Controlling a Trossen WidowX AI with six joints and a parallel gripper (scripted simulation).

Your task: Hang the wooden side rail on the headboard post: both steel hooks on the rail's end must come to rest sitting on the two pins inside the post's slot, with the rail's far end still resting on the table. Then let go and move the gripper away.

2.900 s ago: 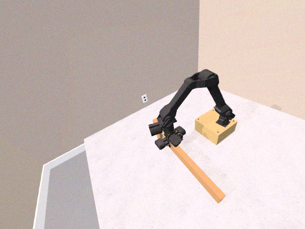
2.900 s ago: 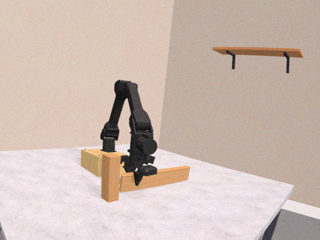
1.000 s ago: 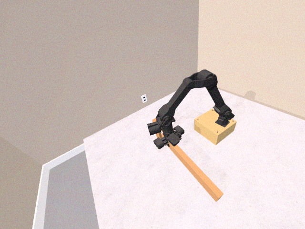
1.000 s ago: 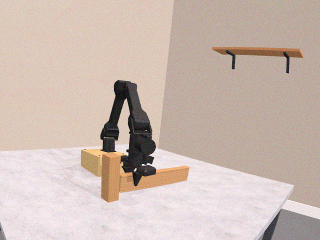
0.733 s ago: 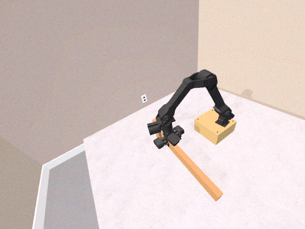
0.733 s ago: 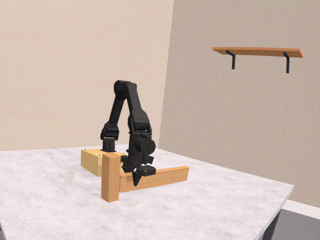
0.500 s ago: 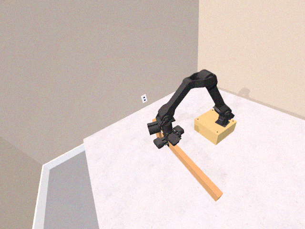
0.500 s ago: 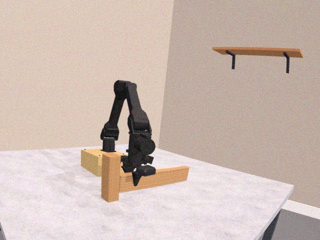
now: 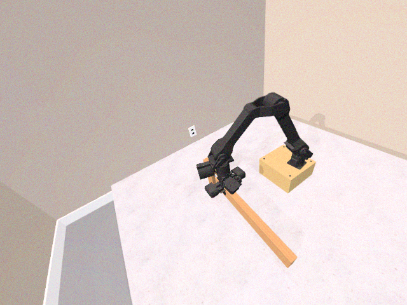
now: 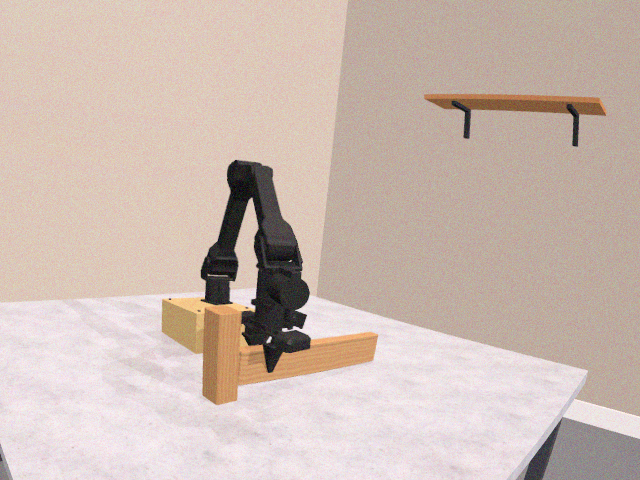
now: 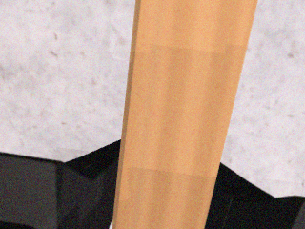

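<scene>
Now: gripper tip 1 cm past the headboard post, 11 cm to the left of it and 4 cm below it.
</scene>
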